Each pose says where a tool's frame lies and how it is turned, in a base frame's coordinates. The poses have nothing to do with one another.
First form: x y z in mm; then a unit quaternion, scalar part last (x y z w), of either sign.
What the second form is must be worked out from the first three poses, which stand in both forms.
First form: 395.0 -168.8 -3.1 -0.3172 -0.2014 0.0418 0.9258
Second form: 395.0 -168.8 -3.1 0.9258 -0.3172 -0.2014 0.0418
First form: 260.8 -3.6 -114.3 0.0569 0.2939 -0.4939 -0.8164
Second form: 260.8 -3.6 -114.3 0.8164 -0.0569 -0.2939 0.4939
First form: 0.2 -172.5 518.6 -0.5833 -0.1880 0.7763 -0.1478
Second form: 0.2 -172.5 518.6 0.1478 0.5833 0.1880 -0.7763
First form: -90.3 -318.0 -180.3 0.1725 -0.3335 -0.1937 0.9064
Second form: -90.3 -318.0 -180.3 0.9064 0.1725 -0.3335 -0.1937
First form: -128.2 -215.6 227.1 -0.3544 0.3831 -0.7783 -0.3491
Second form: -128.2 -215.6 227.1 0.3491 0.3544 -0.3831 0.7783
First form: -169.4 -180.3 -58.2 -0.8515 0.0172 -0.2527 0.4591
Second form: -169.4 -180.3 -58.2 0.4591 -0.8515 0.0172 -0.2527
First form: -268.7 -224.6 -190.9 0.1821 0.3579 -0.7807 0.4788
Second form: -268.7 -224.6 -190.9 0.4788 0.1821 0.3579 -0.7807
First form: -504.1 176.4 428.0 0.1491 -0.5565 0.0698 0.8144
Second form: -504.1 176.4 428.0 0.8144 0.1491 -0.5565 0.0698
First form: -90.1 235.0 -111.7 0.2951 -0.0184 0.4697 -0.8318
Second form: -90.1 235.0 -111.7 0.8318 -0.2951 0.0184 -0.4697
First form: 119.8 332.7 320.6 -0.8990 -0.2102 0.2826 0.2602
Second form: 119.8 332.7 320.6 0.2602 -0.8990 -0.2102 0.2826
